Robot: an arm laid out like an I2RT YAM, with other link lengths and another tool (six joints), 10 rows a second.
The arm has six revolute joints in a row. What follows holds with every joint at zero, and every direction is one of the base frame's. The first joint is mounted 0.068 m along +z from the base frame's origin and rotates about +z. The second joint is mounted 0.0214 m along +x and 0.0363 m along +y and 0.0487 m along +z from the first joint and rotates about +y. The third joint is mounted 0.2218 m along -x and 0.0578 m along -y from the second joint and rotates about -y. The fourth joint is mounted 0.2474 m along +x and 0.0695 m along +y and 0.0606 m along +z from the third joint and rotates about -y. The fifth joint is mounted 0.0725 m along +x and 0.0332 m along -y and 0.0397 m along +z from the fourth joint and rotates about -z. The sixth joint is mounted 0.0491 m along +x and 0.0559 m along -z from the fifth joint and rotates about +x. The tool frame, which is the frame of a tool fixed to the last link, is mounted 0.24 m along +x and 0.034 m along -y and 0.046 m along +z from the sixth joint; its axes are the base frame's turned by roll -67.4, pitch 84.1 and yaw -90 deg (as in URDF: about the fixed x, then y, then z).
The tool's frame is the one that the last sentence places.
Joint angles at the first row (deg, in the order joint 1, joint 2, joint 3, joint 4, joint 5, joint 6):
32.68 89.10 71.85 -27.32 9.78 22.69
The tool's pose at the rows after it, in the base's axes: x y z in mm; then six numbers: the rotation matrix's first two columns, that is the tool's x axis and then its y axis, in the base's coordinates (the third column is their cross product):
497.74 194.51 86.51 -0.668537 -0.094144 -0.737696 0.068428 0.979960 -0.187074
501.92 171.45 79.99 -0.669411 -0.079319 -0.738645 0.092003 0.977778 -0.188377
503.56 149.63 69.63 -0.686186 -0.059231 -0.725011 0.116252 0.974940 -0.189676
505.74 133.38 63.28 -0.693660 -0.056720 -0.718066 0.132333 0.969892 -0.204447
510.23 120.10 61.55 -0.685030 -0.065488 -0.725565 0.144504 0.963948 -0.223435
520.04 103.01 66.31 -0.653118 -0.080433 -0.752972 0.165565 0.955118 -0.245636
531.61 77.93 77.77 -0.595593 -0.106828 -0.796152 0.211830 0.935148 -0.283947
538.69 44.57 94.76 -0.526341 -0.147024 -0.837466 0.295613 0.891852 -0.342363
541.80 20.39 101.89 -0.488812 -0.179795 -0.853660 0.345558 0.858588 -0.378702
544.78 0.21 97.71 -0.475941 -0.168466 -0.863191 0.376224 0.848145 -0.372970
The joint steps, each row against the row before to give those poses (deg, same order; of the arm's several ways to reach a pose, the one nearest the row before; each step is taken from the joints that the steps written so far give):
-2.47 -2.33 -4.41 3.74 0.11 -1.79
-3.15 -1.45 -2.96 1.76 -1.23 -1.31
-2.99 -0.41 -1.47 0.11 -1.35 -0.53
-1.95 0.06 -0.76 0.16 -0.27 -1.03
-1.48 -0.15 -1.27 1.57 0.32 -1.66
-1.90 -0.55 -2.27 3.89 0.76 -2.71
-1.88 -1.14 -3.79 6.49 2.58 -3.64
-1.09 -1.30 -4.64 8.00 5.63 -4.02
-1.61 -0.25 -3.28 6.01 2.53 -3.42
-2.65 0.76 -2.07 4.24 -0.79 -0.91

